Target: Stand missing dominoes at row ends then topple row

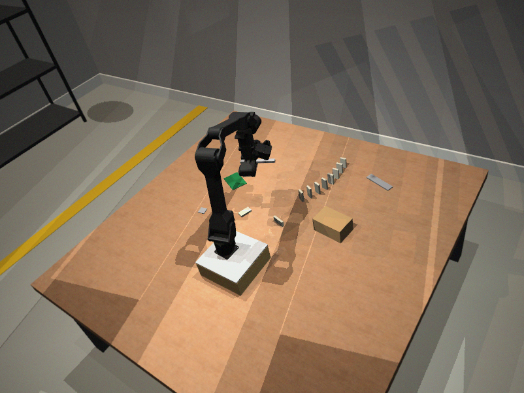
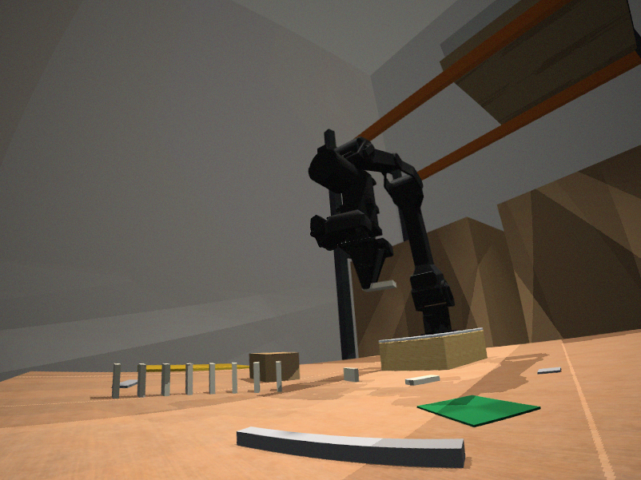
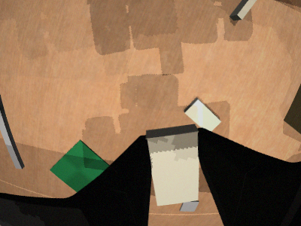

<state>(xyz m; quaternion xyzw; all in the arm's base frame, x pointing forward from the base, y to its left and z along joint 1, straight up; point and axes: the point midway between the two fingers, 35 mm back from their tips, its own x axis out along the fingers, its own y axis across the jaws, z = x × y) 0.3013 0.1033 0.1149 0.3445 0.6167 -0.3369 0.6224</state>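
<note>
Now: the long grey bar 21 cm ahead of my gripper tip, 19 cm to the left of it and 15 cm below it. Also, from my gripper tip: cardboard box 2 cm ahead, 34 cm to the right, 12 cm below; then green flat tile 5 cm ahead, 19 cm to the left, 15 cm below; then small grey tile 16 cm behind, 19 cm to the left, 15 cm below.
</note>
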